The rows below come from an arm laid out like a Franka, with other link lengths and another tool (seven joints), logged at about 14 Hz.
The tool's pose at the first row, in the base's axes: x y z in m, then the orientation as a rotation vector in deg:
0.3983, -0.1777, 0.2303, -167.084, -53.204, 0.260
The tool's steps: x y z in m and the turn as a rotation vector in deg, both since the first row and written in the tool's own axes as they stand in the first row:
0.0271, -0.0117, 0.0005, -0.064, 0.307, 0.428
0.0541, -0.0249, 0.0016, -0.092, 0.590, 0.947
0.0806, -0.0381, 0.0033, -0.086, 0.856, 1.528
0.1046, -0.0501, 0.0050, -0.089, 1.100, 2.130
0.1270, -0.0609, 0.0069, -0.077, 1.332, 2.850
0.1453, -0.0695, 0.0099, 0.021, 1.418, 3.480
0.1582, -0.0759, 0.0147, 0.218, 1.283, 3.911
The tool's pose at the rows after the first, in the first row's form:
0.4137, -0.1525, 0.2313, -167.257, -52.552, -0.191
0.4280, -0.1261, 0.2318, -167.442, -51.759, -0.584
0.4420, -0.0999, 0.2317, -167.624, -50.869, -0.932
0.4546, -0.0762, 0.2315, -167.825, -49.953, -1.251
0.4666, -0.0543, 0.2309, -168.060, -48.862, -1.538
0.4765, -0.0366, 0.2290, -168.214, -47.901, -1.578
0.4832, -0.0235, 0.2250, -168.252, -47.240, -1.262

